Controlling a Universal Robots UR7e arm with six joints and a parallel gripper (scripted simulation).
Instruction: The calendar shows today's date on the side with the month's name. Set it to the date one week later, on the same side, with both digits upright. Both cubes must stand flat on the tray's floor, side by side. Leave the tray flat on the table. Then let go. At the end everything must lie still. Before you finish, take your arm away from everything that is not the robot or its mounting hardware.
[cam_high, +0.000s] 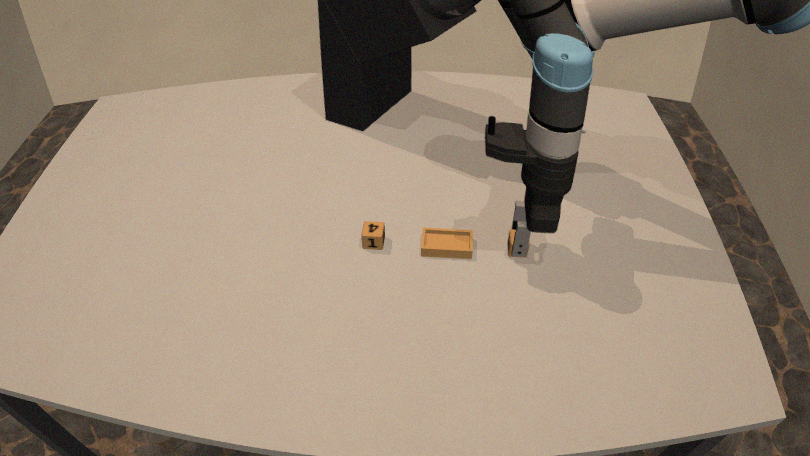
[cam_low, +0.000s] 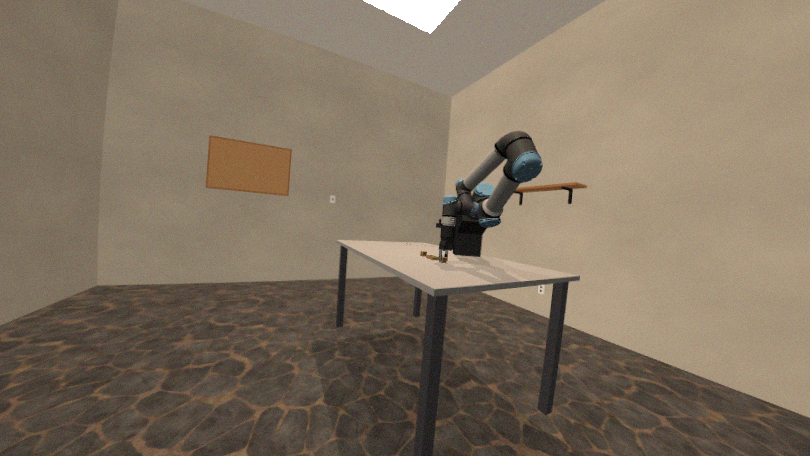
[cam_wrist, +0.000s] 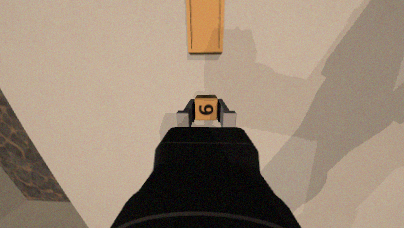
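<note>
The cube is 1 cm below my hand. The rest, counted from my hand: orange tray: 3 cm ahead, 10 cm to the right, 2 cm below.
</note>
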